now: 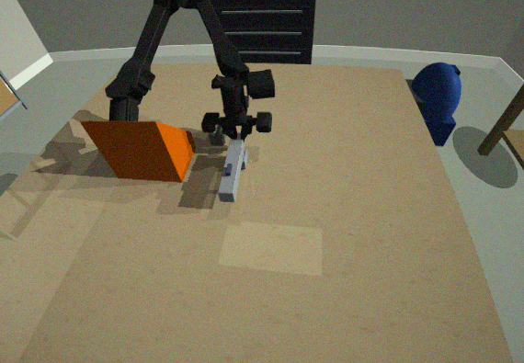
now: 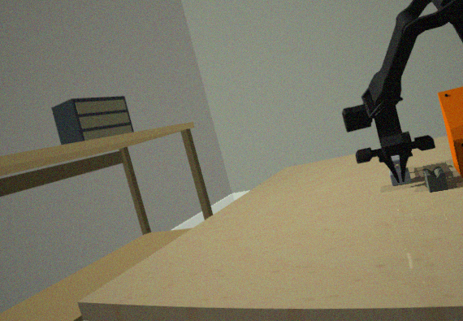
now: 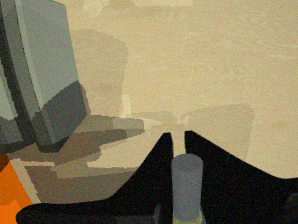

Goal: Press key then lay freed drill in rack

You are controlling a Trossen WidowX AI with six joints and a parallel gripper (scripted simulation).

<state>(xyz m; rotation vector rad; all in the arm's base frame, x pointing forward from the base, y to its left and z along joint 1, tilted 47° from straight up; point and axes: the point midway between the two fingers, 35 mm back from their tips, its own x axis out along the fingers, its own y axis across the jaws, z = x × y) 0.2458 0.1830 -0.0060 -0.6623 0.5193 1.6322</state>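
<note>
Now: the drill 5 cm to the right of my gripper tip, 3 cm above it and 1 cm ahead of it. From my gripper tip the other things lie so: dark blue key (15 cm to the right, 4 cm above, 2 cm ahead); then rack (8 cm behind, 4 cm to the left); then long light grey block (12 cm to the right, 3 cm above, 2 cm ahead).
</note>
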